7 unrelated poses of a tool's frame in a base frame.
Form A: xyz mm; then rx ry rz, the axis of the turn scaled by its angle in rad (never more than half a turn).
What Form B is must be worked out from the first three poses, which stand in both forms.
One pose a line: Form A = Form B
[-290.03 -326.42 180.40 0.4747 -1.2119 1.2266] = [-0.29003 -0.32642 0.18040 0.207 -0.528 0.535 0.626]
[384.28 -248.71 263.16 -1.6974 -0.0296 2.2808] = [0.38428 -0.24871 0.26316 -0.590 -0.010 0.793 0.149]
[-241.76 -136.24 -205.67 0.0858 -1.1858 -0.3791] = [-0.24176 -0.13624 -0.20567 0.040 -0.555 -0.177 0.812]
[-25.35 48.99 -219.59 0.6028 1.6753 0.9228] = [-0.02535 0.04899 -0.21959 0.253 0.704 0.388 0.538]
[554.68 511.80 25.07 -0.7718 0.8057 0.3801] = [0.55468 0.51180 0.02507 -0.364 0.380 0.179 0.831]
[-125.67 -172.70 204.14 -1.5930 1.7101 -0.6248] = [-0.12567 -0.17270 0.20414 -0.616 0.661 -0.242 0.353]
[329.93 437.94 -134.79 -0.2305 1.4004 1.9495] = [0.32993 0.43794 -0.13479 -0.089 0.542 0.755 0.357]
